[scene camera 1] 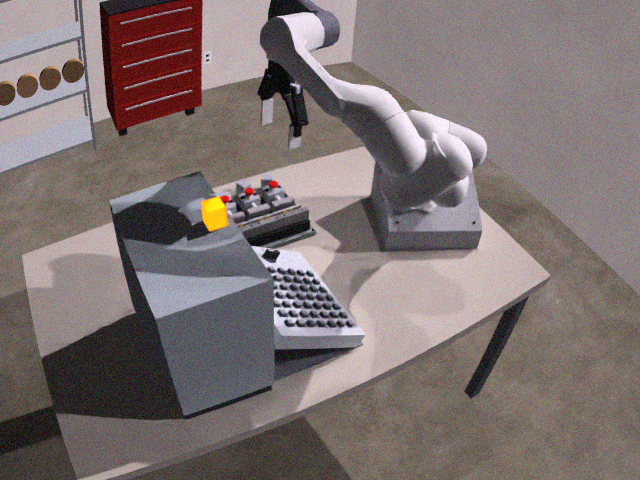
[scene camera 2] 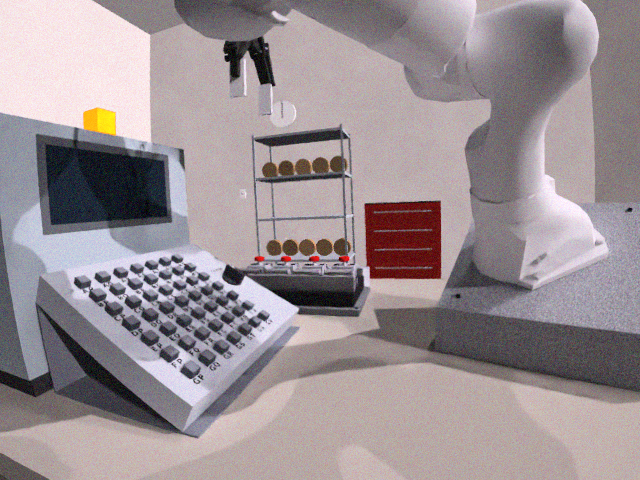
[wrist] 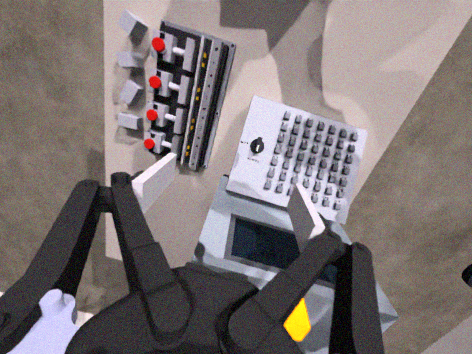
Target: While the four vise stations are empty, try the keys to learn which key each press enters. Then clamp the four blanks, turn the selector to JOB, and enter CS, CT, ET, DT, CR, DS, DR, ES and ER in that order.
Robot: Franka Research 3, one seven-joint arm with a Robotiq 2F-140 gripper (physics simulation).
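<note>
My gripper (scene camera 1: 280,130) (scene camera 2: 251,102) (wrist: 233,181) is open and empty, high above the table. In the wrist view its fingertips show over the area between the vise bank and the keypad. The vise bank (scene camera 1: 276,225) (scene camera 2: 320,286) (wrist: 212,100) has four stations with red knobs; they look empty. Four loose grey blanks (wrist: 133,23) (wrist: 130,59) (wrist: 131,92) (wrist: 129,120) lie in a row beside it. The sloped keypad (scene camera 1: 315,339) (scene camera 2: 170,400) (wrist: 247,122) has rows of dark keys. Its black selector (scene camera 1: 270,254) (scene camera 2: 233,274) (wrist: 257,146) has a setting I cannot read. The screen (scene camera 2: 108,183) (wrist: 262,242) is dark.
The tall grey console (scene camera 1: 222,335) (scene camera 2: 15,232) (wrist: 215,220) stands behind the keypad, with a yellow block (scene camera 1: 214,213) (scene camera 2: 99,121) (wrist: 298,321) on top. The arm's base block (scene camera 1: 431,232) (scene camera 2: 542,330) stands on the table (scene camera 1: 413,320). A shelf rack and a red cabinet (scene camera 1: 155,67) (scene camera 2: 403,240) stand beyond.
</note>
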